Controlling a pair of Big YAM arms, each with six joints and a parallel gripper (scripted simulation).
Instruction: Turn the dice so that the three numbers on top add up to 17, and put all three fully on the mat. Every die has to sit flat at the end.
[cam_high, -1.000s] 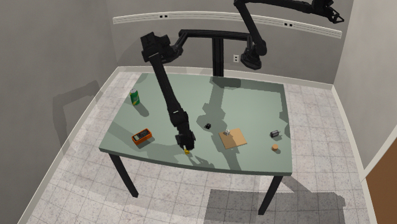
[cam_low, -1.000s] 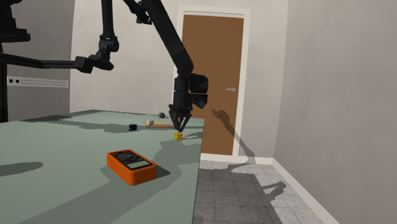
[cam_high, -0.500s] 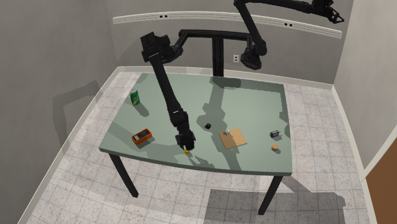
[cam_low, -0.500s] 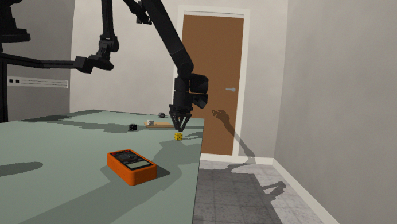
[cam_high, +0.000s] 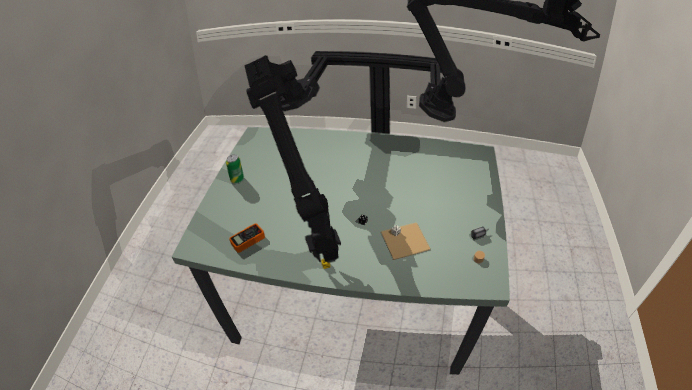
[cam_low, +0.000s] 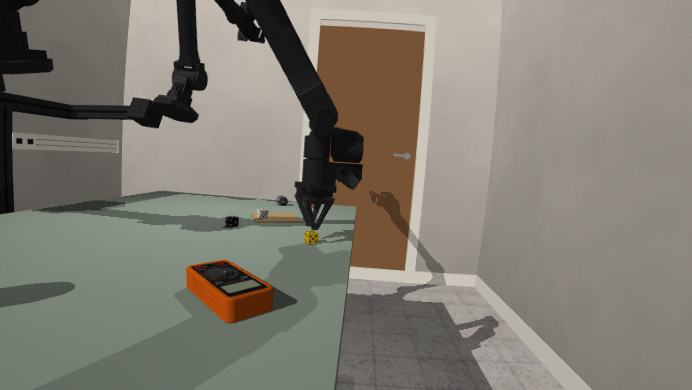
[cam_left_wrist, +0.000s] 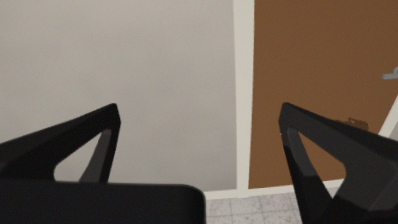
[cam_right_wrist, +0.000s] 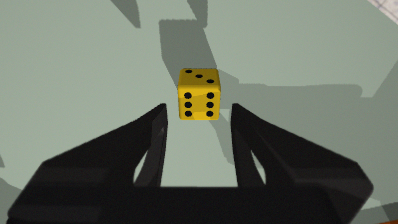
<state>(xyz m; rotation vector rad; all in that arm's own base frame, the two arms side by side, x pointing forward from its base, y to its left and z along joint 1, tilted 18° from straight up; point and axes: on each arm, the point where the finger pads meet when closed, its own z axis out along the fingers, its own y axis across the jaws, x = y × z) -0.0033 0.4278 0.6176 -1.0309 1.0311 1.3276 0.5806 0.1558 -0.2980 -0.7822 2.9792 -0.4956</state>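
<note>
Now: the yellow die 3 cm below my right hand. Round my right hand: black die (22 cm behind, 9 cm to the left, 3 cm below); then tan mat (15 cm behind, 25 cm to the left, 4 cm below); then white die (18 cm behind, 22 cm to the left, 3 cm below).
</note>
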